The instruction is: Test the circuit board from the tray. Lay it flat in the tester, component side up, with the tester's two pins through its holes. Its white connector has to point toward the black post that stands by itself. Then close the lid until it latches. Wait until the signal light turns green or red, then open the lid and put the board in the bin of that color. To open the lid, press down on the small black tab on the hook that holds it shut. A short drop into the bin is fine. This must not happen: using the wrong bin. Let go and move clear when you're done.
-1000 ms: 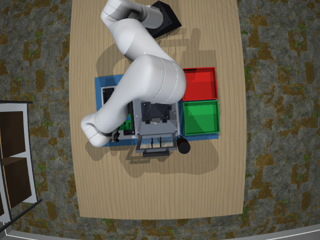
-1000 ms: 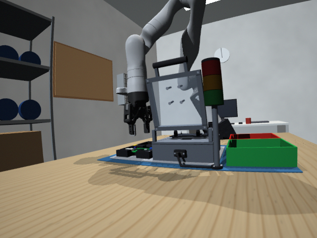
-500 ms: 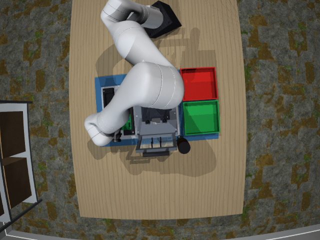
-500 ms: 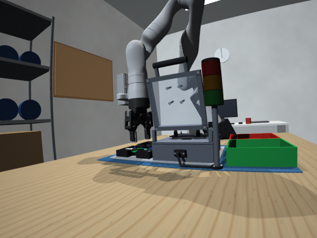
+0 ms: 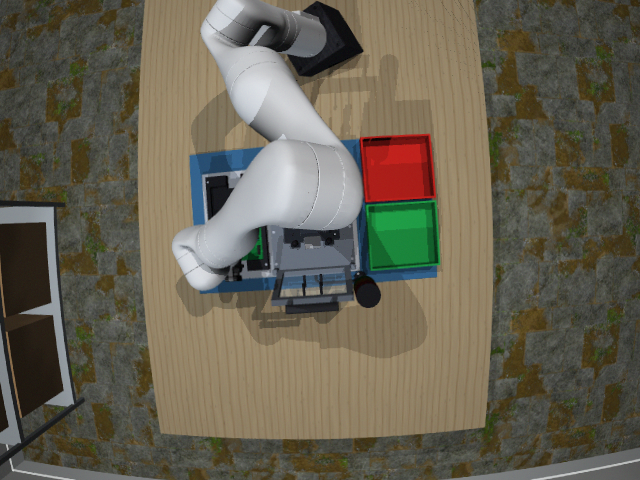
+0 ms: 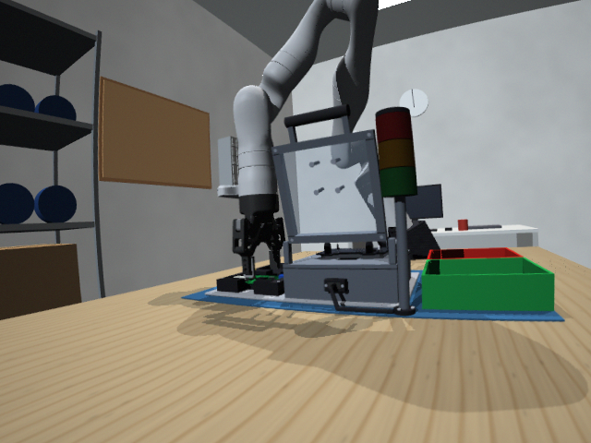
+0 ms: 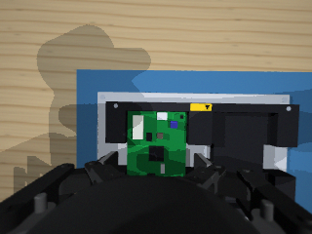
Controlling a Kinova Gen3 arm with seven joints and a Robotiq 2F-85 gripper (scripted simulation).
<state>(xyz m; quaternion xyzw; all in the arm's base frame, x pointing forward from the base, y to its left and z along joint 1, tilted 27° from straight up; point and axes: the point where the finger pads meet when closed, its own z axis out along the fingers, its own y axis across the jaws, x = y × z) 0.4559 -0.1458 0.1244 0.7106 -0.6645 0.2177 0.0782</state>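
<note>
Right now my hand is 20 mm above the green circuit board. The rest, counted from my hand: black hook: 230 mm to the left, 110 mm behind, 50 mm above; then clear lid: 170 mm to the left, 150 mm above, 80 mm ahead; then green bin: 370 mm to the left, 20 mm below.
</note>
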